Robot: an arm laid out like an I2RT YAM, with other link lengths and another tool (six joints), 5 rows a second.
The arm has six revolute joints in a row. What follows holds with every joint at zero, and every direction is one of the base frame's.
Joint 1 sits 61.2 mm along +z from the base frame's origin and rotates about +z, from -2.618 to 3.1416 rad.
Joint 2 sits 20.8 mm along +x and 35.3 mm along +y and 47.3 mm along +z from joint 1 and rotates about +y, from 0 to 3.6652 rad.
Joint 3 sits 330 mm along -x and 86 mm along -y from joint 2 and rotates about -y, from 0 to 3.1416 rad.
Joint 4 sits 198.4 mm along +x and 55.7 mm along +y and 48.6 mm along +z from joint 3 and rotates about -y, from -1.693 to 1.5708 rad.
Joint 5 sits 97.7 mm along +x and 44.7 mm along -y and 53.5 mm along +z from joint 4 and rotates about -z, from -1.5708 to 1.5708 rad.
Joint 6 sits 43.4 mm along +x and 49.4 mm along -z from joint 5 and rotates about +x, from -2.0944 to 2.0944 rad.
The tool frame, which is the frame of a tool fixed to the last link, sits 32 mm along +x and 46 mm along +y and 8 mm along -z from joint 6; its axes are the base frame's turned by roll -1.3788, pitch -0.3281 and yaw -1.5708 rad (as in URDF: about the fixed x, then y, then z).
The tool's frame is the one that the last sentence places.
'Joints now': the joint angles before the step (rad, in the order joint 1, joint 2, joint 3, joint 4, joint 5, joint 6). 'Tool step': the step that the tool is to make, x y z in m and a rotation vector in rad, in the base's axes. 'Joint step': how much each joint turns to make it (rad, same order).
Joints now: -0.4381 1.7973 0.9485 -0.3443 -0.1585 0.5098
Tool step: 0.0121 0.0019 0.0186 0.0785 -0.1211 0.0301
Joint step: -0.0023 -0.0060 0.0194 0.0554 -0.1251 0.0206
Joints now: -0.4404 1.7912 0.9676 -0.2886 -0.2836 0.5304
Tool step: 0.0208 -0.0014 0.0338 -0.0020 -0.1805 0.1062
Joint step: 0.0004 -0.0021 0.0788 0.0646 -0.1182 -0.0563
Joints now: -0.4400 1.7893 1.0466 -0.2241 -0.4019 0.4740
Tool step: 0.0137 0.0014 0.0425 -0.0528 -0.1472 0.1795
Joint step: 0.0000 0.0000 0.1617 -0.0724 -0.1204 -0.1495
